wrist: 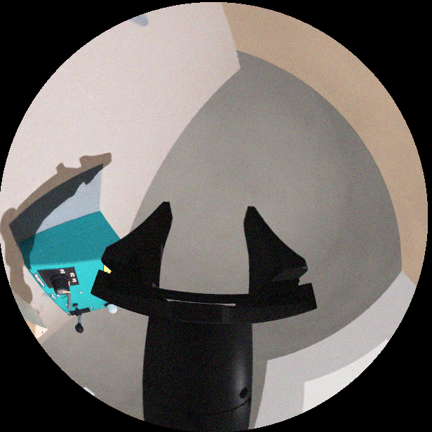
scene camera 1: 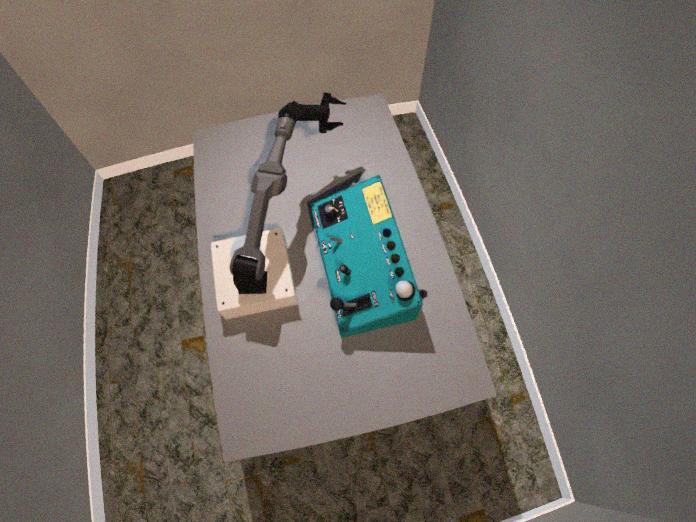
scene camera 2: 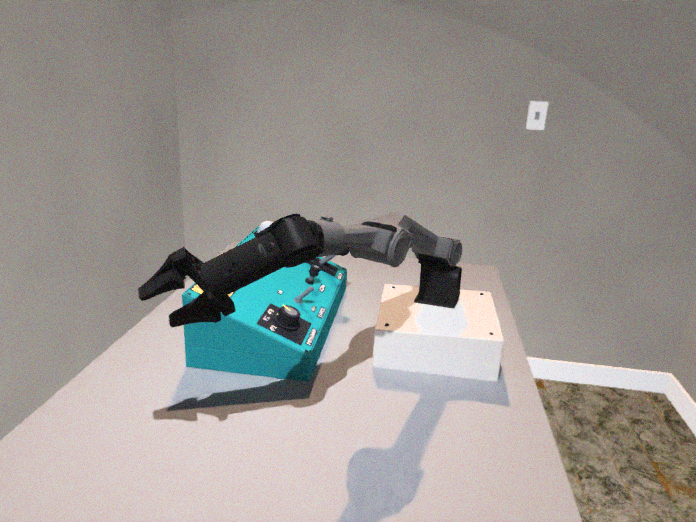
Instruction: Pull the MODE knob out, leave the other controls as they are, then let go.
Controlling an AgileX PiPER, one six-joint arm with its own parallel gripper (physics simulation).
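Observation:
The teal control panel [scene camera 1: 365,255] [scene camera 2: 241,348] [wrist: 70,240] stands on the table. Its labels are too small to read, so I cannot tell which control is the MODE knob. A round black dial knob [scene camera 1: 331,211] [scene camera 2: 288,317] [wrist: 60,284] with a yellow pointer sits on a black plate at one end. A short black knob [scene camera 1: 344,269] stands near the middle of the panel's robot side, with a small grey lever [scene camera 1: 335,240] [scene camera 2: 304,293] between it and the dial. My gripper [scene camera 1: 343,113] [scene camera 2: 155,308] [wrist: 207,211] is open and empty, in the air beyond the panel's dial end, touching no control.
A black ball-ended lever [scene camera 1: 337,303] [wrist: 79,328] and a white round knob [scene camera 1: 404,289] [scene camera 2: 265,225] [wrist: 112,309] are at the panel's other end. A black knob [scene camera 1: 423,293] sticks out from its side. Several dark round buttons line the far side. The arm stands on a white base box [scene camera 1: 224,292] [scene camera 2: 438,356].

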